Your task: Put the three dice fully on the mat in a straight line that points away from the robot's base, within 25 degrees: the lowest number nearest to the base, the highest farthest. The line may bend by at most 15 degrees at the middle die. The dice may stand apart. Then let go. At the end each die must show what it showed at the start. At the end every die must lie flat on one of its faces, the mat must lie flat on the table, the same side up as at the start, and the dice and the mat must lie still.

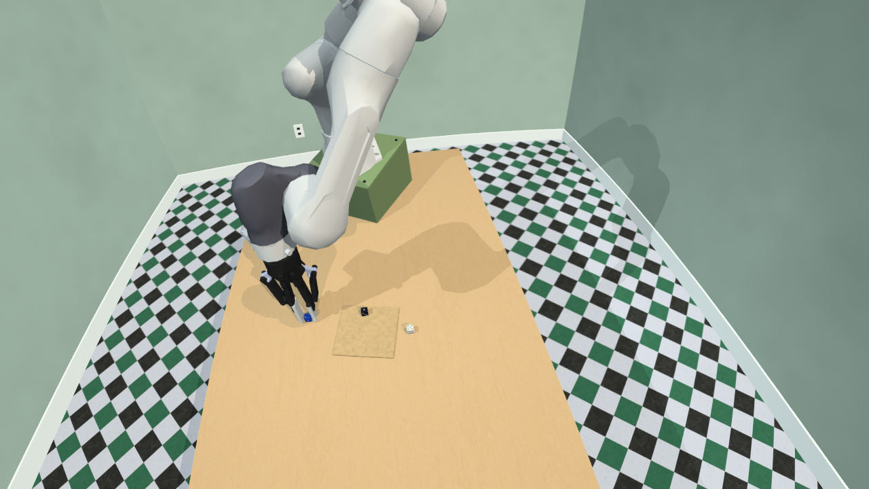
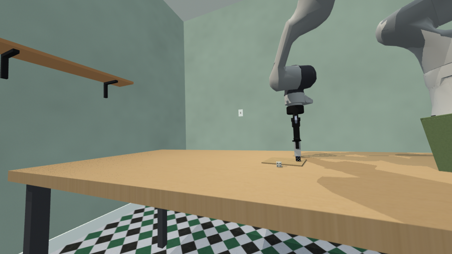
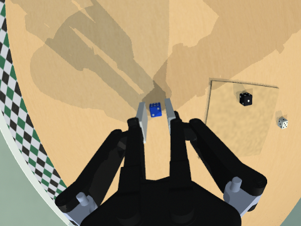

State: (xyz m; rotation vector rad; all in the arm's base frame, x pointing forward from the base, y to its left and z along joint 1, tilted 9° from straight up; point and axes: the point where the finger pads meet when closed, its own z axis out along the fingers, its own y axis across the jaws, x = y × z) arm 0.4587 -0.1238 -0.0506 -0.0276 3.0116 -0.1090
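The blue die is 3 cm below my hand. Round my hand: black die (14 cm to the left, 3 cm below); then tan mat (5 cm ahead, 14 cm to the left, 4 cm below); then white die (6 cm ahead, 25 cm to the left, 3 cm below).
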